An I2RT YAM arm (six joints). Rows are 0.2 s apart.
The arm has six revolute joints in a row. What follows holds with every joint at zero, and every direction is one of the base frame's. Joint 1 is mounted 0.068 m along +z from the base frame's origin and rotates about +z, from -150 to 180 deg. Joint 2 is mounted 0.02 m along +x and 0.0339 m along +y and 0.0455 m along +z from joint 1 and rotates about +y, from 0 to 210 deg. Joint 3 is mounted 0.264 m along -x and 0.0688 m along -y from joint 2 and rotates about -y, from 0 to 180 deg. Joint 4 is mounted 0.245 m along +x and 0.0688 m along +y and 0.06 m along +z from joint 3 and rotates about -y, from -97 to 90 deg. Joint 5 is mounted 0.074 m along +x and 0.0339 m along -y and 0.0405 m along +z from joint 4 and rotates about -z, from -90 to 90 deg. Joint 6 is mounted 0.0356 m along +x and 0.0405 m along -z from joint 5 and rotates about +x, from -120 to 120 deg. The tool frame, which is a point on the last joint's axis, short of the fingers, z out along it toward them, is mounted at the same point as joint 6; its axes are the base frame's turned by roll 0, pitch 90 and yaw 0 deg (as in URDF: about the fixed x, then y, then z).
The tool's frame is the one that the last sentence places.
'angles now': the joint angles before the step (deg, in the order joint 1, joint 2, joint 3, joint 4, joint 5, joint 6). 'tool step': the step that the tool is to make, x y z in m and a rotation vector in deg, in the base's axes. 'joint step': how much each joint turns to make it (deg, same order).
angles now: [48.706, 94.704, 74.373, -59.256, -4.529, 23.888]
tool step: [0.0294, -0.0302, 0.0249, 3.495, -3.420, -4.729]
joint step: [-7.841, -2.395, 2.670, -0.434, -0.754, -3.025]
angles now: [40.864, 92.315, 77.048, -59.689, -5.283, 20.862]
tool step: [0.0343, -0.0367, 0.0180, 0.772, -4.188, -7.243]
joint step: [-8.971, -0.259, 3.375, 0.017, 1.281, -2.196]
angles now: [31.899, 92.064, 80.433, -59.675, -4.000, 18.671]
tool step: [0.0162, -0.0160, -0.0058, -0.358, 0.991, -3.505]
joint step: [-3.971, 1.672, 0.584, 0.023, -0.320, -0.386]
